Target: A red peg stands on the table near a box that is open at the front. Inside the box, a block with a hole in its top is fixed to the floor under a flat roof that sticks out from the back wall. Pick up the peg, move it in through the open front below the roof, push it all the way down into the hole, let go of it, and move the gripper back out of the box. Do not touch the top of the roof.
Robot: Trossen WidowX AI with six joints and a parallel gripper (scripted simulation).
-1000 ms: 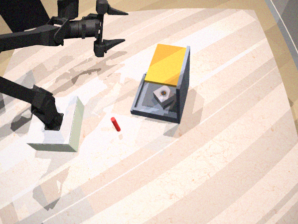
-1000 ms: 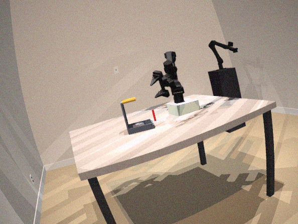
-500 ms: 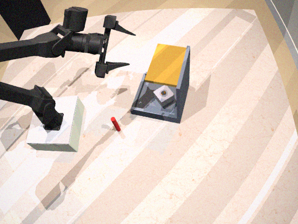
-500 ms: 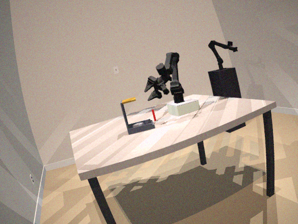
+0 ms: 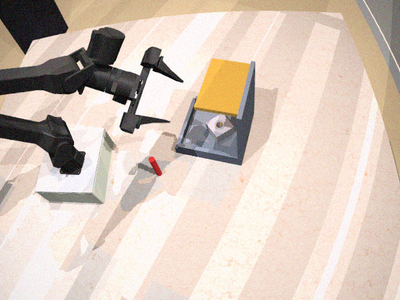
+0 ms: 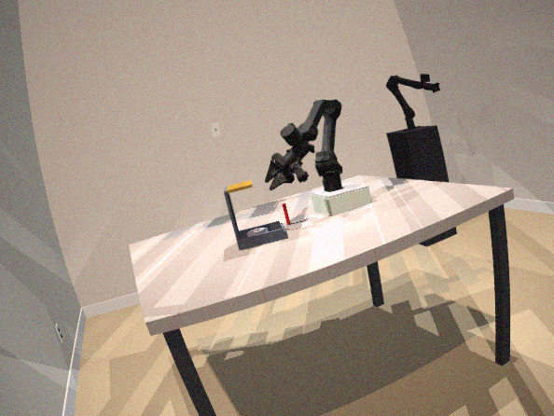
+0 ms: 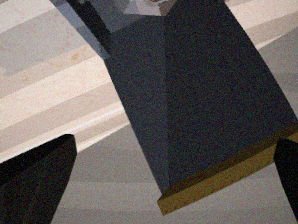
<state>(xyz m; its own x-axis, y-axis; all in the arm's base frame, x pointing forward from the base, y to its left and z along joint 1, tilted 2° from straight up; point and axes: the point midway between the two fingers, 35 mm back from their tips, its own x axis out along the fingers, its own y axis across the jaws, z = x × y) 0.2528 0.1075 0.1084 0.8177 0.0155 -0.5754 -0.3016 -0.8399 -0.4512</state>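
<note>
Right now the red peg is 6 cm behind my gripper tip, 9 cm to the right of it and 13 cm below it. Round my gripper tip: roof 10 cm ahead, 2 cm to the left, 3 cm above; then box back wall 15 cm ahead, 1 cm to the left, 6 cm below.
</note>
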